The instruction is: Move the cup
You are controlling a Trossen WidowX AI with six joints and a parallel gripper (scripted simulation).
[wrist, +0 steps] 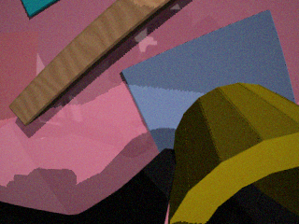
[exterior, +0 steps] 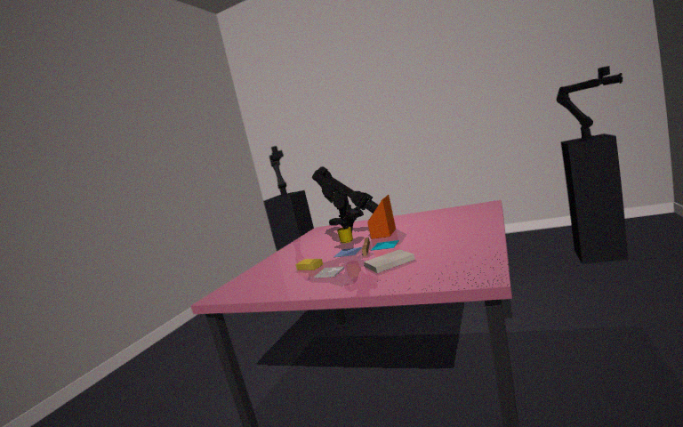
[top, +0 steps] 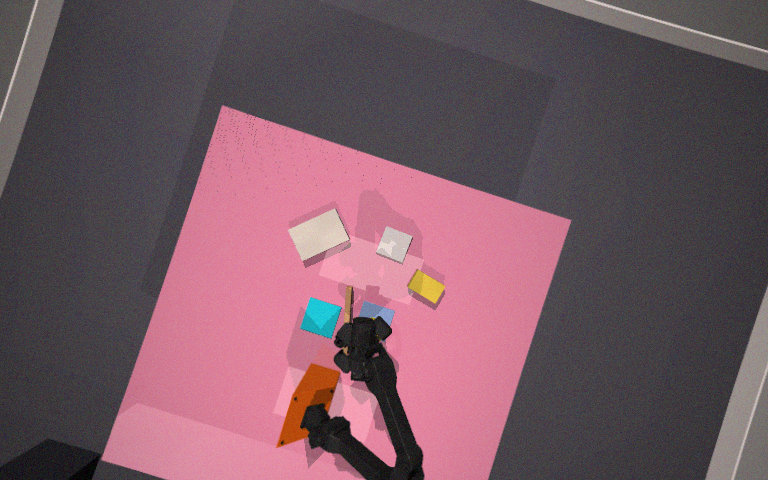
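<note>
Now: gripper tip 16 cm to the right of the cyan pad, 10 cm above it and 2 cm past it. Round my gripper tip: yellow cup (2 cm to the right, 2 cm ahead); then light grey tile (31 cm ahead, 8 cm below); then thin wooden bar (8 cm below, 7 cm to the left).
</note>
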